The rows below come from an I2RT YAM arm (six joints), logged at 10 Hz.
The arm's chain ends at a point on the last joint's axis. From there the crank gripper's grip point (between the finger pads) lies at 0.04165 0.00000 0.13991 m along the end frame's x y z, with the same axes.
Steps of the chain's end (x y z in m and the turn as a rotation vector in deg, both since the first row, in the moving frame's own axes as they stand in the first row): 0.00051, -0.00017, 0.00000, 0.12, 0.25, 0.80; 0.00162, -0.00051, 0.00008, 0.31, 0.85, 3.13; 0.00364, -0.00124, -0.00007, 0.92, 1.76, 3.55; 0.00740, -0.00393, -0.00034, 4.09, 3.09, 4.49; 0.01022, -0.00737, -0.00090, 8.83, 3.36, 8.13; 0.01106, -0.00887, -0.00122, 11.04, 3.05, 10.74; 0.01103, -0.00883, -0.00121, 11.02, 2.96, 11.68
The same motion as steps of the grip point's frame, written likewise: 0.00112, 0.00012, -0.00018, 0.12, 0.25, 0.80; 0.00365, 0.00107, -0.00055, 0.31, 0.85, 3.13; 0.00790, -0.00076, -0.00141, 0.92, 1.76, 3.55; 0.01513, -0.01026, -0.00302, 4.09, 3.09, 4.49; 0.01939, -0.02213, -0.00476, 8.83, 3.36, 8.13; 0.02014, -0.02688, -0.00544, 11.04, 3.05, 10.74; 0.01997, -0.02606, -0.00528, 11.02, 2.96, 11.68
